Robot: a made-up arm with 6 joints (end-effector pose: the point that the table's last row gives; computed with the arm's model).
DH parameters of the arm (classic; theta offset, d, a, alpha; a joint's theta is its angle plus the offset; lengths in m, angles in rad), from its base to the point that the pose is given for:
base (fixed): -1.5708 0.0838 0 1.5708
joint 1: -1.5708 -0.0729 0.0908 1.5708
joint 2: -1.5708 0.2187 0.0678 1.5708
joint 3: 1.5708 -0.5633 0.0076 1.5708
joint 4: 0 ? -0.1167 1.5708
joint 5: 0 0.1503 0.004 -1.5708
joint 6: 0 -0.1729 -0.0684 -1.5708
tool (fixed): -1.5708 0.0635 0 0
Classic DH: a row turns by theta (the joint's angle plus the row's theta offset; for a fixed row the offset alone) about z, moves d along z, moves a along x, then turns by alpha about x.
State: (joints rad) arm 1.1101 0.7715 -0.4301 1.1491 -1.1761 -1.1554
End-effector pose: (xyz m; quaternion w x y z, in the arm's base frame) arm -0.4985 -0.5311 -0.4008 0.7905 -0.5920 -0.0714 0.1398
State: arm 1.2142 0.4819 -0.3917 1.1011 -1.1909 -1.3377
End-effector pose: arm -0.3124 -0.7005 -0.3865 0.6648 -0.6877 -0.1881 0.2230
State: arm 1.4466 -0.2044 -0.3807 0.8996 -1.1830 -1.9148
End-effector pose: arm 0.2002 -0.8715 -0.2238 0.1824 -0.8184 -0.4672 0.2806
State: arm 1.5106 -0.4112 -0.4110 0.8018 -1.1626 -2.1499
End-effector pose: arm 0.3542 -0.8525 -0.1669 0.0066 0.8073 0.5444 -0.2275
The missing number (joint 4, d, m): 0.0535
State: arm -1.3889 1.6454 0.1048 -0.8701 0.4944 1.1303
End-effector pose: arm -0.5224 -0.0015 0.0864 0.5965 0.5397 0.5401 0.2475
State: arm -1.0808 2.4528 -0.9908 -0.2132 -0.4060 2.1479
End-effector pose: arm -0.2672 -0.4580 0.5253 0.2858 0.2698 0.7813 -0.4848
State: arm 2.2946 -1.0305 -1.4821 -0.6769 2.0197 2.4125
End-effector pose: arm 0.7171 -0.4362 0.3776 0.2007 -0.1672 0.6890 -0.6761
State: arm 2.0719 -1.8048 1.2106 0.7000 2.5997 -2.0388
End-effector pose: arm 0.7394 -0.0196 -0.4214 0.0291 -0.8081 -0.3733 -0.4548
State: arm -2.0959 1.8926 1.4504 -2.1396 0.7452 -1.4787
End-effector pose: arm -0.5044 -0.0449 0.2623 0.8847 0.1781 -0.3918 -0.1792
